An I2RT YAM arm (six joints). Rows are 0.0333 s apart.
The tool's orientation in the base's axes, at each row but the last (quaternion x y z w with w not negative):
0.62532, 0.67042, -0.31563, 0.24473
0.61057, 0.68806, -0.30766, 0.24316
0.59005, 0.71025, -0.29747, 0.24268
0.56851, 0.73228, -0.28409, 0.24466
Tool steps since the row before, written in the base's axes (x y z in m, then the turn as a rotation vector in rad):
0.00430, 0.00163, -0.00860, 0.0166, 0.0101, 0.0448
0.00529, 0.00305, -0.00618, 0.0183, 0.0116, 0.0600
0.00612, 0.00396, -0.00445, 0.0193, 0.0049, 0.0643
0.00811, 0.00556, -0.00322, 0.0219, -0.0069, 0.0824
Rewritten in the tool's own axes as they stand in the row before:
0.00691, 0.00531, 0.00438, -0.0271, 0.0114, -0.0390
0.00578, 0.00622, 0.00187, -0.0371, 0.0113, -0.0507
0.00471, 0.00712, 0.00029, -0.0449, 0.0108, -0.0489
0.00415, 0.00939, -0.00126, -0.0660, 0.0086, -0.0537

